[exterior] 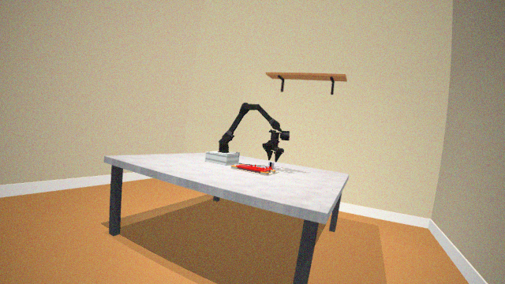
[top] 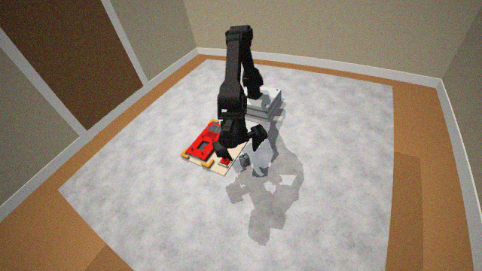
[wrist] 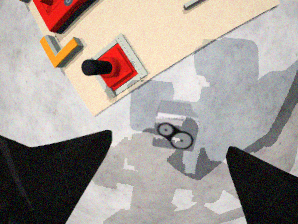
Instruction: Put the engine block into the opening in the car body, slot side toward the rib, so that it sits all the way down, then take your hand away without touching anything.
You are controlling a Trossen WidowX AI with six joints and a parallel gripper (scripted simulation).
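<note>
My gripper tip is now 1 cm past the grey engine block and 4 cm above it. Round my gripper tip: tan base plate (2 cm behind, 18 cm to the right, 5 cm below).
</note>
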